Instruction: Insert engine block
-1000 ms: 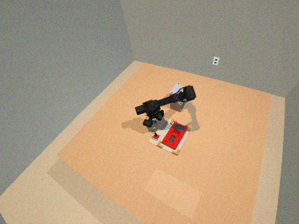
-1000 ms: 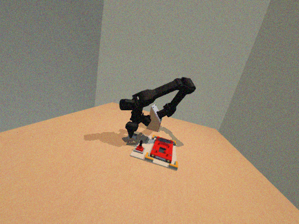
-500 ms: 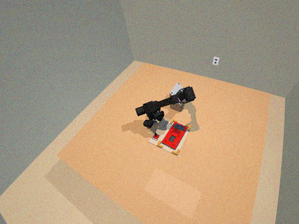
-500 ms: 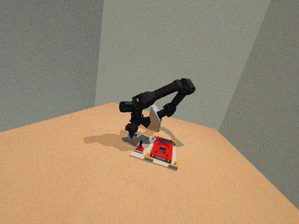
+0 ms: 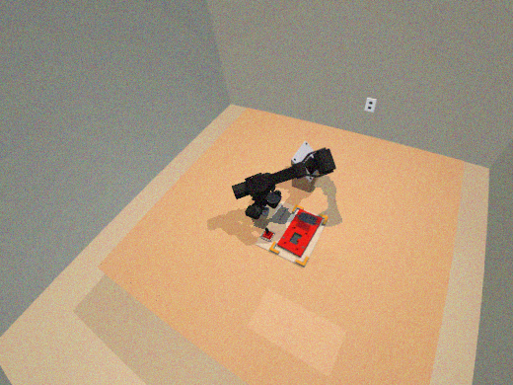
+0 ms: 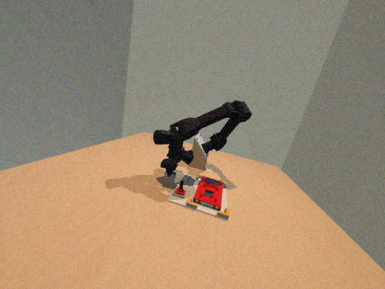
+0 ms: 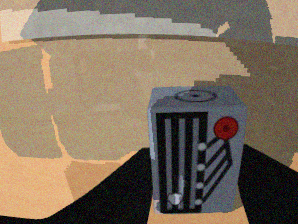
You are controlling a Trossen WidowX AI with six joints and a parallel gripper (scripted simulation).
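The grey plate lies 2 cm ahead of my gripper tip, 18 cm to the left of it and 1 cm below it. Also, from my gripper tip: engine block 1 cm below.
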